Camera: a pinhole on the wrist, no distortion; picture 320 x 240 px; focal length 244.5 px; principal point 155.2 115.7 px. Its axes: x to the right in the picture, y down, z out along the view. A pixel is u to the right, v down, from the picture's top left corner.
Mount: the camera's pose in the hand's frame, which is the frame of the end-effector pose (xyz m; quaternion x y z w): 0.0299 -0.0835 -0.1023 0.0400 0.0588 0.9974 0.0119
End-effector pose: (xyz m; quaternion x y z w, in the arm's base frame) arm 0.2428 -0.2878 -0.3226 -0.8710 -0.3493 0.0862 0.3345
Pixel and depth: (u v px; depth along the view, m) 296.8 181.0 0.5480
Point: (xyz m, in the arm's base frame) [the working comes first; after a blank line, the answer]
In the camera's frame: 0.3174 0.1464 0.5480

-0.2096 -0.1157 -0.6100
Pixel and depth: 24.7 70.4 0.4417
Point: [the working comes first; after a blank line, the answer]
In the camera's frame: -0.2358 -0.0818 0.4417

0.3724 0.0513 -0.5582
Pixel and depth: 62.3 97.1 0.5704
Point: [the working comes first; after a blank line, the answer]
In the camera's frame: -0.2167 -0.0434 0.5704

0.3019 0.1269 -0.6460
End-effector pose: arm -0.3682 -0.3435 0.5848 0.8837 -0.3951 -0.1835 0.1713
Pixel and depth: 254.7 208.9 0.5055
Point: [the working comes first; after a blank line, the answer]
In the camera's frame: 0.2057 0.1927 0.5055

-0.5210 -0.1754 0.1348
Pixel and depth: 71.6 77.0 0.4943
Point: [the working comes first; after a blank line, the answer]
In the camera's frame: -0.1690 -0.0782 0.4943

-0.4167 -0.6131 0.2419
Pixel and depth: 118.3 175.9 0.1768
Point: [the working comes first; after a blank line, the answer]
In the camera's frame: -0.0267 0.0435 0.1768

-0.2917 -0.3415 0.4575
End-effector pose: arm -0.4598 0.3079 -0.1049 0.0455 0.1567 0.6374 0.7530
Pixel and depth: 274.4 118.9 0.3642
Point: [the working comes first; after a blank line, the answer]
In the camera's frame: 0.1776 0.0048 0.3642

-0.3573 0.2217 0.1633
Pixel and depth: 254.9 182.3 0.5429
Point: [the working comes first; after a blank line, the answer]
In the camera's frame: 0.2214 0.1479 0.5429

-0.1902 0.1945 0.3235
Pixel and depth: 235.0 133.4 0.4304
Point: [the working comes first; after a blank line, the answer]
In the camera's frame: 0.1405 0.0312 0.4304

-0.3137 0.2675 0.2128
